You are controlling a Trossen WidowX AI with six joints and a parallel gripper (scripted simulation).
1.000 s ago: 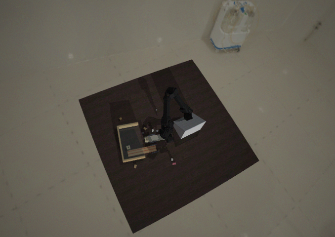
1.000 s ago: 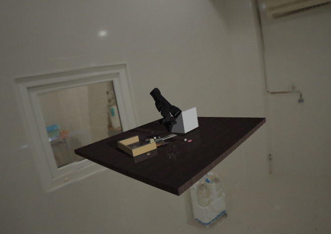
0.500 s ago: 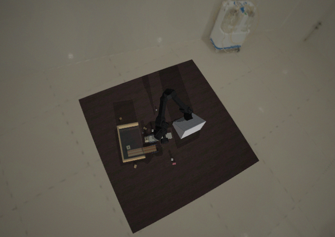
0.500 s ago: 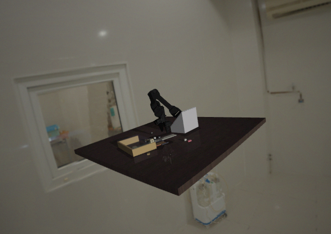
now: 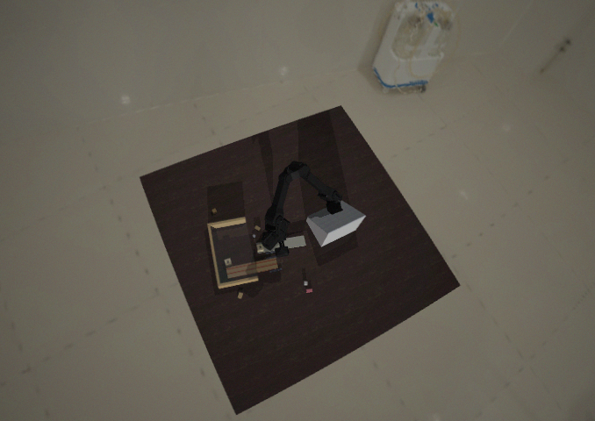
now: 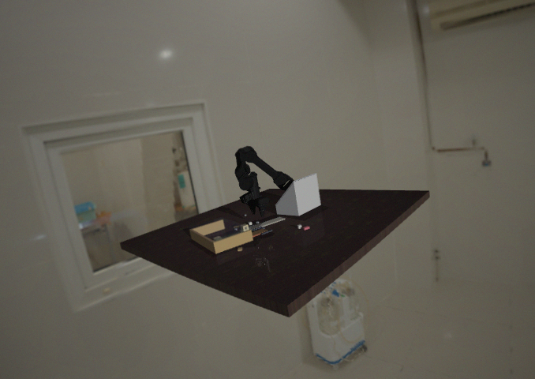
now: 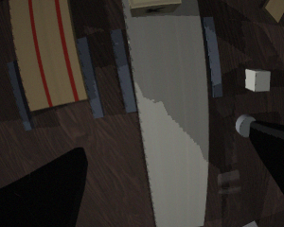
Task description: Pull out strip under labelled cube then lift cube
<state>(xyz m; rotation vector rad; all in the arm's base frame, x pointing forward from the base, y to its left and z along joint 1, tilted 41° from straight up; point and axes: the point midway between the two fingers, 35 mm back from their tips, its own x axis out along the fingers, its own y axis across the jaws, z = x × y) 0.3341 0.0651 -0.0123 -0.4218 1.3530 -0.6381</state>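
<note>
My gripper tip is now 70 mm to the left of the grey round piece, 60 mm above it and 40 mm past it.
</note>
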